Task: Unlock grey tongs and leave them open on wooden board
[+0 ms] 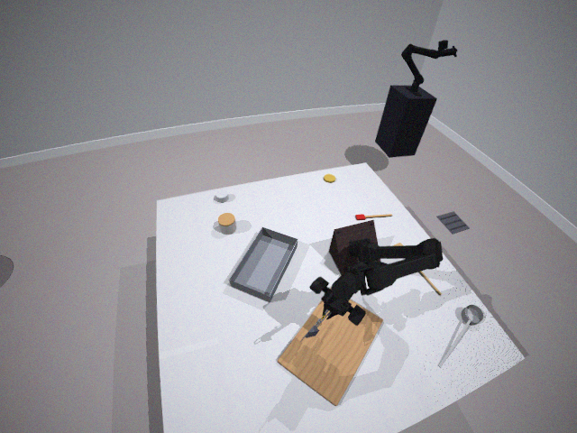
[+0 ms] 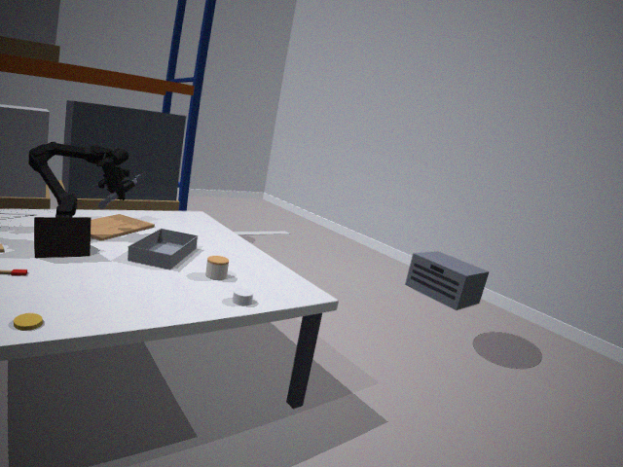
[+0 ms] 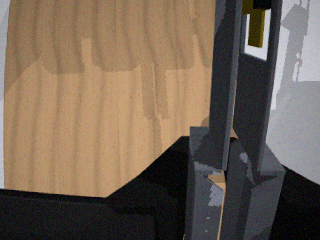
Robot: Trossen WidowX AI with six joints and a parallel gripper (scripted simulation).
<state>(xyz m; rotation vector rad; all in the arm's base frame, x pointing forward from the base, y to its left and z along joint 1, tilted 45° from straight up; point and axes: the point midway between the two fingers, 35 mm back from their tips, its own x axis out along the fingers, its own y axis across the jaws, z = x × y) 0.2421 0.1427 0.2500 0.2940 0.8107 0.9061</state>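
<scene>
Right now my gripper tip is 140 mm above the wooden board, 40 mm to the right of it and 40 mm past it. Round my gripper tip: grey roasting tin (330 mm to the right, 140 mm ahead, 120 mm below); yellow disc (850 mm to the right, 340 mm behind, 140 mm below); red spatula (510 mm to the right, 440 mm behind, 140 mm below).
</scene>
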